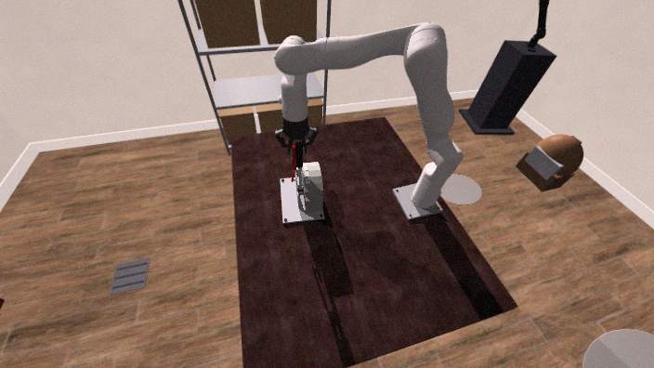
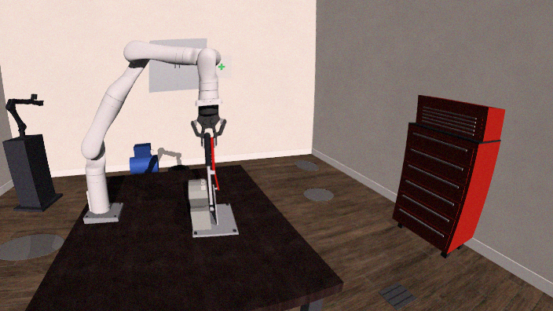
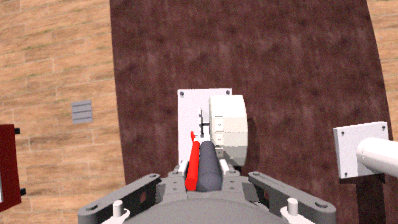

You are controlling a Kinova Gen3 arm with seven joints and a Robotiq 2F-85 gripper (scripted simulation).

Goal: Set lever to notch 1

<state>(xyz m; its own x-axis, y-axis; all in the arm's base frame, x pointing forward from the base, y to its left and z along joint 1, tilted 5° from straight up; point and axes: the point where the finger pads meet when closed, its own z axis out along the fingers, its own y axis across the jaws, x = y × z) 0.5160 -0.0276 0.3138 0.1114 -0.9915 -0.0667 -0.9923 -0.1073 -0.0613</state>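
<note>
Right now the red bar is 11 cm below my hand, 2 cm ahead of it and 1 cm to the right of it.
</note>
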